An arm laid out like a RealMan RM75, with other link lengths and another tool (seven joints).
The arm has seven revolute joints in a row. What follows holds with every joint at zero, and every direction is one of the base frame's. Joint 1 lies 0.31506 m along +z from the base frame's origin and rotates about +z. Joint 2 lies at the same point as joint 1 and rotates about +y. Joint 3 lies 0.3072 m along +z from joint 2 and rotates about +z. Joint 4 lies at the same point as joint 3 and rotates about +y. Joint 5 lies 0.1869 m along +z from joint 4 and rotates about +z. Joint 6 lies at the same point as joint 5 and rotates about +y. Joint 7 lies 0.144 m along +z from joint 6 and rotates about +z. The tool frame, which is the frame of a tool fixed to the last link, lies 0.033 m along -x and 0.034 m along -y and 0.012 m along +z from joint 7; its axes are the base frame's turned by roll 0, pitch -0.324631 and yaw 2.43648 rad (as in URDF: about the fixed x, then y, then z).
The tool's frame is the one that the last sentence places.
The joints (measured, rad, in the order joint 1, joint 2, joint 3, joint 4, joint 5, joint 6, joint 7), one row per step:
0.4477 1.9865 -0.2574 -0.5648 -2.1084 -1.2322 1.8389
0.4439 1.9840 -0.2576 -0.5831 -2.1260 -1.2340 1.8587
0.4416 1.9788 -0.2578 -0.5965 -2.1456 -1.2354 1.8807
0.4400 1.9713 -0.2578 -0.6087 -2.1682 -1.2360 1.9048
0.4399 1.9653 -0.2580 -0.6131 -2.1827 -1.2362 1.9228
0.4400 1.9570 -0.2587 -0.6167 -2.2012 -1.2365 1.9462
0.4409 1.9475 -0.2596 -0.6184 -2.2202 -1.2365 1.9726
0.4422 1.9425 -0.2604 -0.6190 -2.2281 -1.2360 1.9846
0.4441 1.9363 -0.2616 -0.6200 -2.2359 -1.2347 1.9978
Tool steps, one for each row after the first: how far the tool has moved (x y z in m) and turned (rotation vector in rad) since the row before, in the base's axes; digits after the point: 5 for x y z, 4 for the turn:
0.00279 -0.00167 0.00388 -0.0055 -0.0105 -0.0128
0.00303 -0.00135 0.00386 -0.0080 -0.0086 -0.0149
0.00353 -0.00125 0.00464 -0.0090 -0.0101 -0.0175
0.00231 -0.00060 0.00269 -0.0067 -0.0030 -0.0130
0.00300 -0.00079 0.00323 -0.0093 -0.0027 -0.0173
0.00311 -0.00061 0.00335 -0.0096 -0.0006 -0.0195
0.00116 0.00021 0.00196 -0.0035 -0.0008 -0.0081
0.00118 0.00057 0.00279 -0.0023 -0.0020 -0.0086

